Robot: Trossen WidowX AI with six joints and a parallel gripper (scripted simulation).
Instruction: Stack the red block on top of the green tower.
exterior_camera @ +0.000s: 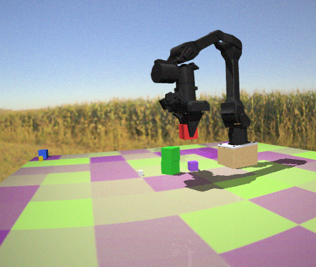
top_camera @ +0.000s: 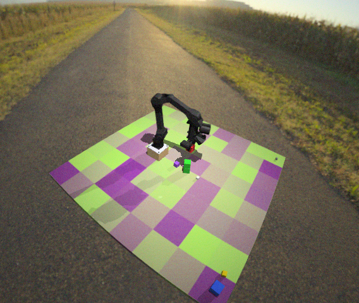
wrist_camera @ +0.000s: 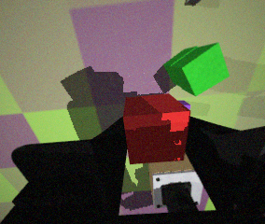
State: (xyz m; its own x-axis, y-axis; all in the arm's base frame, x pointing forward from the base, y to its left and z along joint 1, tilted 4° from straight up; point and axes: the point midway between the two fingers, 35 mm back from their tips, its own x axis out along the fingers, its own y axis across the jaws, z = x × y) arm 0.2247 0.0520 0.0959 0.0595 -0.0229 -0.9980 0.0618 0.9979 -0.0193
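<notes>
Right now the purple cube is 11 cm below my gripper tip, 8 cm to the right of it and 5 cm behind it. Also, from my gripper tip: white cube 13 cm ahead, 12 cm below, 10 cm to the right; yellow cube 57 cm to the right, 52 cm ahead, 11 cm below; red block 2 cm above.
</notes>
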